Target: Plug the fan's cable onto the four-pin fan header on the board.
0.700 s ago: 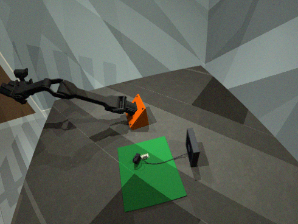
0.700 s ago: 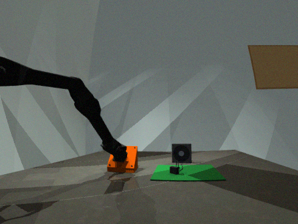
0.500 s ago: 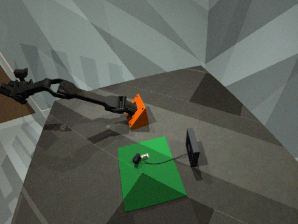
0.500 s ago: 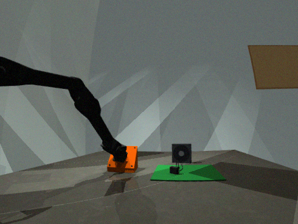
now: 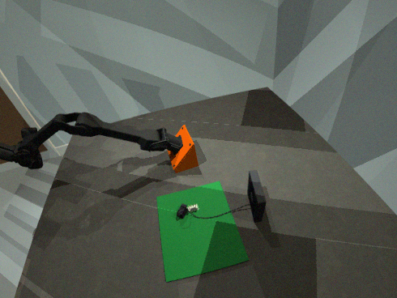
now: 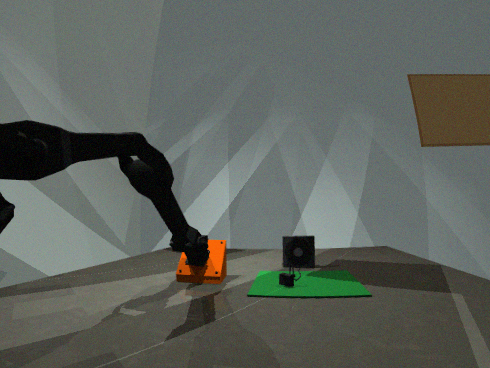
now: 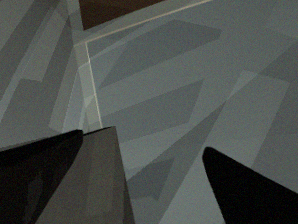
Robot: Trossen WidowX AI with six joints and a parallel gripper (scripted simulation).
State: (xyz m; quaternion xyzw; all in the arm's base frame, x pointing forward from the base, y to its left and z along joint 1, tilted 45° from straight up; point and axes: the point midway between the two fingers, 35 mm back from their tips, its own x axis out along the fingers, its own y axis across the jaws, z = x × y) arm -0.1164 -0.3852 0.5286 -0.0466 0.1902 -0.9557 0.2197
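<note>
Now: gripper tip 410 mm short of the plug, 630 mm to the right of it and 160 mm above it. The rest, counted from my gripper tip: black fan 450 mm ahead, 850 mm to the left, 120 mm below; then green board 470 mm ahead, 660 mm to the left, 200 mm below.
</note>
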